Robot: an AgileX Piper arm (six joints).
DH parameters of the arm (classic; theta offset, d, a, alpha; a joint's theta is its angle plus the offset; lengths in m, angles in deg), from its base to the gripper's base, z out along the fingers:
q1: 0 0.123 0 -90
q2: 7.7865 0 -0.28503 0
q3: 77.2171 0 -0.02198 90
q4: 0 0.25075 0 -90
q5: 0 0 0 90
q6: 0 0.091 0 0
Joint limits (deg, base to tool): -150..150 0..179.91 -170..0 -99.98..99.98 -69.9..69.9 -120..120
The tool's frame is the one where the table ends.
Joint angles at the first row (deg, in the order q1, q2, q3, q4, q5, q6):
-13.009 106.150 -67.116 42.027 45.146 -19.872
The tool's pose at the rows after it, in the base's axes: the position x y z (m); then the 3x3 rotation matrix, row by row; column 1 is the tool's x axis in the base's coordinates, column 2 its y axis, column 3 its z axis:
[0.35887 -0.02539 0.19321], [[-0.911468 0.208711 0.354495], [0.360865 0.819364 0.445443], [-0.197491 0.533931 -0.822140]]
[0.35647 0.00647 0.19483], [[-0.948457 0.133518 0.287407], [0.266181 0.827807 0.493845], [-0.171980 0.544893 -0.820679]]
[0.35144 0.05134 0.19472], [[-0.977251 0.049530 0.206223], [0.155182 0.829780 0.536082], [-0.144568 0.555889 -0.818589]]
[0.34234 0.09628 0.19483], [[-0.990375 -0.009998 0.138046], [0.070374 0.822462 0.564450], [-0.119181 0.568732 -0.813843]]
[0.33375 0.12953 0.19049], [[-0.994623 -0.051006 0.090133], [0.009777 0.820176 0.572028], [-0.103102 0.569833 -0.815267]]
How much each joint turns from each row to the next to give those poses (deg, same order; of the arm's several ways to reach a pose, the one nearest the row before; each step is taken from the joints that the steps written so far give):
1.597 -1.089 -0.075 0.645 3.243 0.001
4.769 -0.256 0.000 0.000 2.213 0.000
7.083 0.052 -0.001 0.209 1.161 1.081
7.316 0.055 0.001 0.628 -0.015 2.337
5.631 0.724 -0.001 0.271 -1.021 1.708

